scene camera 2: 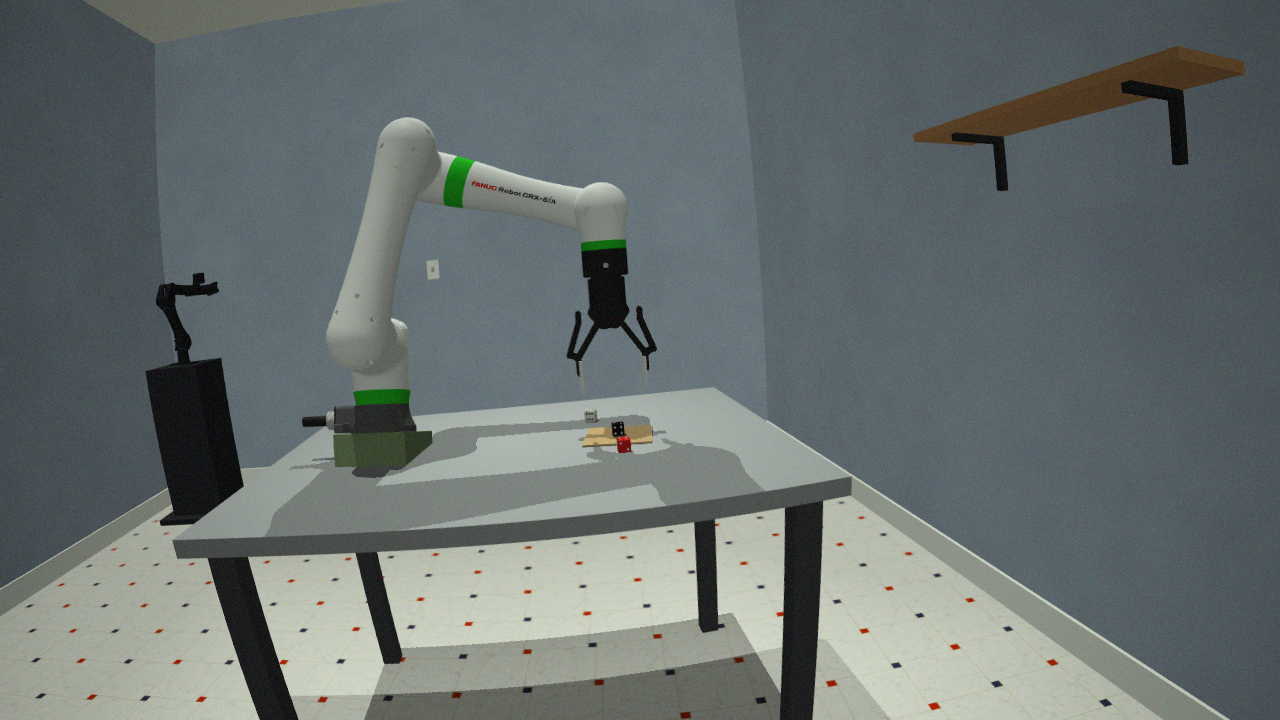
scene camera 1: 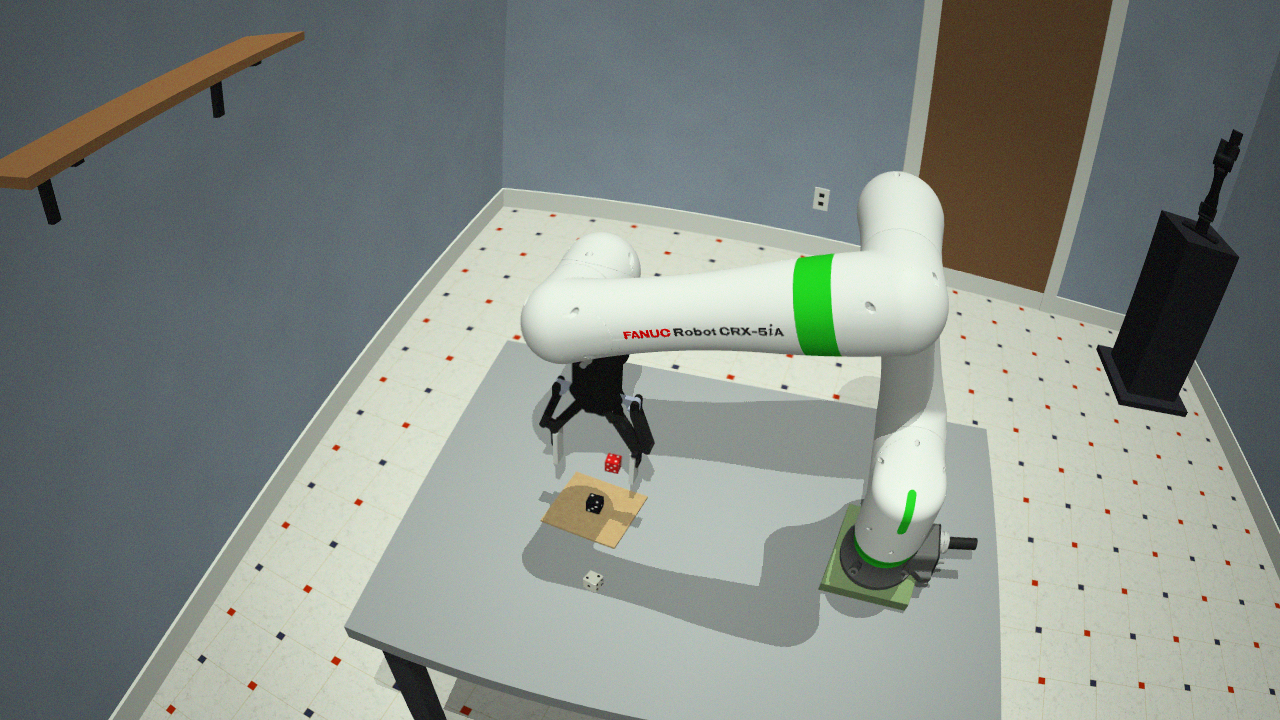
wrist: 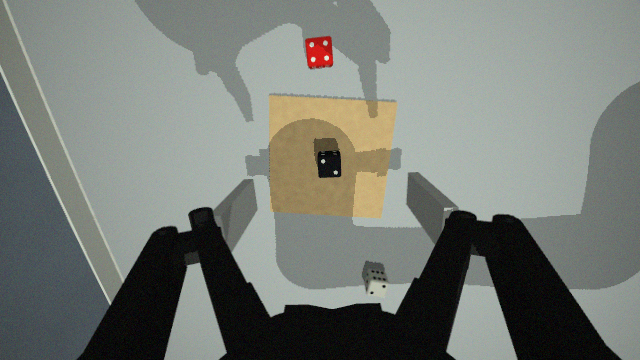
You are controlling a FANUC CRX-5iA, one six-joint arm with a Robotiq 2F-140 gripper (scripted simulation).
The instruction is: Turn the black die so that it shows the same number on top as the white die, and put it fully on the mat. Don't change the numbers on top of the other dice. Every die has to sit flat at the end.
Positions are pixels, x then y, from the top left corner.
Labels:
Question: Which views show the gripper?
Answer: Scene camera 2, scene camera 1 and the wrist view: all of them.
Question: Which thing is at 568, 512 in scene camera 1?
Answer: A tan mat.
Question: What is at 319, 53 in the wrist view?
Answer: A red die.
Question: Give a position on a tan mat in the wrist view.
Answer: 299, 127

